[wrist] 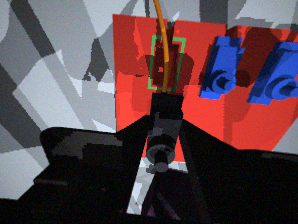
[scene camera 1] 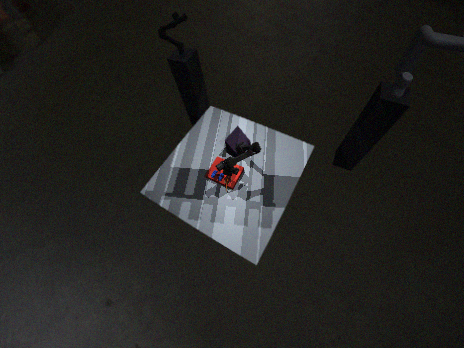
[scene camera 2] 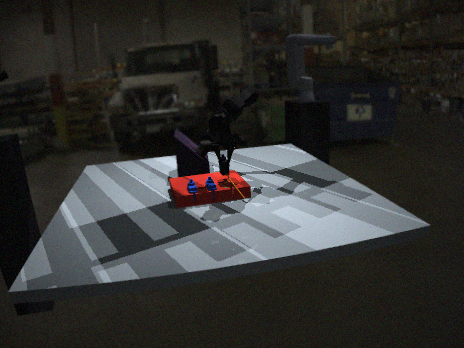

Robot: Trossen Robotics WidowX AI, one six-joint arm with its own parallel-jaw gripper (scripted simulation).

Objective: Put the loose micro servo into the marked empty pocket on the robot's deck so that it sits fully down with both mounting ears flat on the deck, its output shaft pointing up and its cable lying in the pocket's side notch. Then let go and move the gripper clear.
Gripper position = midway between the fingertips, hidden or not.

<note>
In view: my gripper (scene camera 2: 224,163).
My gripper also shows in the wrist view (wrist: 163,120).
</note>
